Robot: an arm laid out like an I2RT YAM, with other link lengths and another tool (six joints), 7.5 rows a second.
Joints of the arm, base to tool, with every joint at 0 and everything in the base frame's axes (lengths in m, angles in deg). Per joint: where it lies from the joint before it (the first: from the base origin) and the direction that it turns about. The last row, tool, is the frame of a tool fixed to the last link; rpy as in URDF.
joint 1: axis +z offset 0 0 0.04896
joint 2: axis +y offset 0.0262 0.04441 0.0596
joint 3: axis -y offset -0.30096 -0.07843 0
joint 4: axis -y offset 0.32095 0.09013 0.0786
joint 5: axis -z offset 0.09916 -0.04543 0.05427
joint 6: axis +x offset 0.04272 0 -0.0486
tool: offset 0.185 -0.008 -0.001 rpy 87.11 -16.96 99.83
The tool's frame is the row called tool.
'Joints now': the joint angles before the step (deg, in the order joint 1, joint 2, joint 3, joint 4, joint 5, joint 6). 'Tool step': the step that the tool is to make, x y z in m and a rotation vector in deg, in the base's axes. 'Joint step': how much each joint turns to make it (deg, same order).
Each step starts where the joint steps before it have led.
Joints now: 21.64 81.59 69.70 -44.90 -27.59 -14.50
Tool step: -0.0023 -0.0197 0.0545 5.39 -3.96 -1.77
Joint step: -3.96 -6.43 -0.08 -0.55 -4.31 0.51
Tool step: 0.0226 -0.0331 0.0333 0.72 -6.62 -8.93
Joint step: -2.30 -5.71 -2.63 5.71 5.43 4.58
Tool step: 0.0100 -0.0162 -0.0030 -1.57 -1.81 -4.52
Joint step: -0.16 -1.52 -2.13 2.56 4.59 1.51
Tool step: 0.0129 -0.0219 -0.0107 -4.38 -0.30 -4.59
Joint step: -0.10 0.81 0.19 -0.35 6.21 -0.35
